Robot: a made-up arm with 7 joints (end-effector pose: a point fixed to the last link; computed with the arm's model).
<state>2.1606 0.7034 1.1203 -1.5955 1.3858 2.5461 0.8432</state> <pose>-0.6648 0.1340 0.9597 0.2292 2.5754 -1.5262</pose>
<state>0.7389 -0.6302 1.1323 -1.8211 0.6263 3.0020 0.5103</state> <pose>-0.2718 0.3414 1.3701 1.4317 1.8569 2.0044</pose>
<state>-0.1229 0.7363 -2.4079 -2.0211 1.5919 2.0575 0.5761</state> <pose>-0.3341 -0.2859 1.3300 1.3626 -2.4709 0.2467</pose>
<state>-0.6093 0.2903 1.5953 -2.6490 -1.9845 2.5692 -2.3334</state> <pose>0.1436 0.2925 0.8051 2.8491 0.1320 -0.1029</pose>
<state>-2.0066 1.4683 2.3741 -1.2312 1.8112 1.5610 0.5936</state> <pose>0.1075 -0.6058 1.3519 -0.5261 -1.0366 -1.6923</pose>
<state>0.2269 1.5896 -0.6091 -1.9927 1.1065 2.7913 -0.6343</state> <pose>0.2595 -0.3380 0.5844 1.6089 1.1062 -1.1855</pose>
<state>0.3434 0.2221 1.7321 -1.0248 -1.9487 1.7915 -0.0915</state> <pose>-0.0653 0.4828 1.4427 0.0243 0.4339 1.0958</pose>
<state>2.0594 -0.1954 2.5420 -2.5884 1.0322 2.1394 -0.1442</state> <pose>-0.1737 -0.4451 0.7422 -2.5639 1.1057 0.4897</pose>
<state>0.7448 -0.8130 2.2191 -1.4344 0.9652 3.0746 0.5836</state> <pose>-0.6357 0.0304 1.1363 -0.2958 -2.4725 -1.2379</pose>
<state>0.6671 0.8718 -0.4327 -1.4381 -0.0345 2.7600 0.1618</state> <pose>0.5801 0.2234 0.9256 1.2236 1.1683 0.2172</pose>
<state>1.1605 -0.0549 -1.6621 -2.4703 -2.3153 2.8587 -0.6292</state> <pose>0.2331 -0.1599 0.8227 -1.0678 1.9539 0.0208</pose>
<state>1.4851 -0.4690 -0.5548 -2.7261 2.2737 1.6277 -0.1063</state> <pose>0.2221 0.3367 0.9249 -1.4272 -1.0730 0.1425</pose>
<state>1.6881 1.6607 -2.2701 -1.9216 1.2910 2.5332 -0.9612</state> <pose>0.2532 0.2638 1.3503 0.3164 0.4572 0.3172</pose>
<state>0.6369 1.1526 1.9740 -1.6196 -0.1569 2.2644 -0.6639</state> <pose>-0.1702 0.5306 1.2569 0.2787 -1.7756 -1.6788</pose>
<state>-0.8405 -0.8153 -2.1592 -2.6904 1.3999 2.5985 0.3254</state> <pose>-0.2786 -0.0715 0.5908 -0.3008 1.9751 -0.7686</pose>
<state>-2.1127 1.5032 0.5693 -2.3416 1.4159 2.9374 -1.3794</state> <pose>0.0602 -0.1768 0.4886 -2.8223 0.6077 0.0477</pose>
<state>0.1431 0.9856 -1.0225 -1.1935 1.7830 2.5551 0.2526</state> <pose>0.4906 -0.3843 1.1086 2.5472 -0.7119 0.2997</pose>
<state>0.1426 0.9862 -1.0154 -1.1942 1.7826 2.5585 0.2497</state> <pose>0.4916 -0.3836 1.1057 2.5493 -0.7097 0.2974</pose>
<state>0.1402 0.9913 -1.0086 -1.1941 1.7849 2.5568 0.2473</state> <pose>0.4934 -0.3837 1.1006 2.5556 -0.7051 0.2903</pose>
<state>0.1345 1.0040 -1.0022 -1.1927 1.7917 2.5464 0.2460</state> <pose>0.4962 -0.3853 1.0915 2.5694 -0.6970 0.2750</pose>
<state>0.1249 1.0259 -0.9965 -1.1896 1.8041 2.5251 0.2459</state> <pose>0.5002 -0.3887 1.0776 2.5923 -0.6843 0.2499</pose>
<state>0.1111 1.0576 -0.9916 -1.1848 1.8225 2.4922 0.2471</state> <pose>0.5050 -0.3941 1.0582 2.6250 -0.6676 0.2140</pose>
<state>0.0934 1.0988 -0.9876 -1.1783 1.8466 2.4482 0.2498</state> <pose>0.5099 -0.4012 1.0333 2.6670 -0.6477 0.1675</pose>
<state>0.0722 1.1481 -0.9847 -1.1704 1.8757 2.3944 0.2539</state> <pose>0.5141 -0.4098 1.0034 2.7173 -0.6261 0.1118</pose>
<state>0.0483 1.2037 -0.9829 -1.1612 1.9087 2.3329 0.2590</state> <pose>0.5168 -0.4194 0.9696 2.7739 -0.6040 0.0490</pose>
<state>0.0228 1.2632 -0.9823 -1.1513 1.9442 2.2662 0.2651</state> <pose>0.5173 -0.4294 0.9331 2.8346 -0.5829 -0.0184</pose>
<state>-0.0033 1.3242 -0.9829 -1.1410 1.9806 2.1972 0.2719</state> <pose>0.5153 -0.4390 0.8955 2.8968 -0.5638 -0.0876</pose>
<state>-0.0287 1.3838 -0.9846 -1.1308 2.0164 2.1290 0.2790</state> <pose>0.5111 -0.4477 0.8589 2.9579 -0.5472 -0.1549</pose>
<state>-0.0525 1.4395 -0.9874 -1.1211 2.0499 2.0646 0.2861</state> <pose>0.5052 -0.4550 0.8250 3.0150 -0.5335 -0.2176</pose>
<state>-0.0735 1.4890 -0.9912 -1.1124 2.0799 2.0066 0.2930</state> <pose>0.4986 -0.4609 0.7953 3.0658 -0.5227 -0.2731</pose>
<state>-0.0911 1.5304 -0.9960 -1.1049 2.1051 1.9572 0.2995</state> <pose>0.4920 -0.4654 0.7711 -3.0593 0.5063 0.3143</pose>
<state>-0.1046 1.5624 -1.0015 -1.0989 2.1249 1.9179 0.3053</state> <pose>0.4865 -0.4686 0.7532 -3.0238 0.4890 0.3416</pose>
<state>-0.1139 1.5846 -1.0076 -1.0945 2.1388 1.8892 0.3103</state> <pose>0.4826 -0.4709 0.7416 -2.9994 0.4769 0.3601</pose>
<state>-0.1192 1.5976 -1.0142 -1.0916 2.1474 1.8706 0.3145</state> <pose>0.4806 -0.4724 0.7359 -2.9858 0.4693 0.3708</pose>
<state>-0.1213 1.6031 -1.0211 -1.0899 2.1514 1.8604 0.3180</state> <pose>0.4802 -0.4734 0.7351 -2.9814 0.4654 0.3759</pose>
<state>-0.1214 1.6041 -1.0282 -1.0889 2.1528 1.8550 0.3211</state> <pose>0.4807 -0.4741 0.7370 -2.9823 0.4632 0.3775</pose>
